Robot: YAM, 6 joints.
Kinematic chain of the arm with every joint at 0, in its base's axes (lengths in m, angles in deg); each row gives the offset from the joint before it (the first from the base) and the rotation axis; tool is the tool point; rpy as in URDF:
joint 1: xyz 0 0 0.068 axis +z
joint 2: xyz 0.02 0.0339 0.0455 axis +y
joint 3: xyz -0.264 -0.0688 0 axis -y
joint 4: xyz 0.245 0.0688 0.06 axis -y
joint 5: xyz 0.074 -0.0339 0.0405 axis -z
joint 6: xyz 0.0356 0 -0.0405 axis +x
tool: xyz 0 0 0 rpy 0 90 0
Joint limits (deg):
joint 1: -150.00..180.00
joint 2: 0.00..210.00
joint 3: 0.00..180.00
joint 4: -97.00..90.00
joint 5: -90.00..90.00
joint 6: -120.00..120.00
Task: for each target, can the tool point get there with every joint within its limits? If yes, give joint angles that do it. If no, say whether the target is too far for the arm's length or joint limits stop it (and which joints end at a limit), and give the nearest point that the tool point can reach.
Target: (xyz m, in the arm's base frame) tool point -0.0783 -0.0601 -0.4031
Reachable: no: joint limits stop it (at a limit: joint 2) | nearest point -0.0930 -0.0714 -0.3556 | short by 0.051 m
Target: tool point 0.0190 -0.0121 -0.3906
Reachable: no: joint limits stop it (at a limit: joint 2) | nearest point 0.0512 -0.0326 -0.3277 | short by 0.074 m
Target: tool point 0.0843 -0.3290 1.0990
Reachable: no: too far | nearest point 0.0529 -0.2064 0.7088 | short by 0.410 m
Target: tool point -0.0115 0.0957 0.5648
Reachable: yes | joints 110.45 48.85 81.89 9.53 39.49 -83.29
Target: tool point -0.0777 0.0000 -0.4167
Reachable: no: joint limits stop it (at a limit: joint 2) | nearest point -0.1059 0.0000 -0.3510 | short by 0.071 m
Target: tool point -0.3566 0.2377 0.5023
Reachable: yes | joints -36.69 24.84 144.89 -10.65 39.05 -59.03
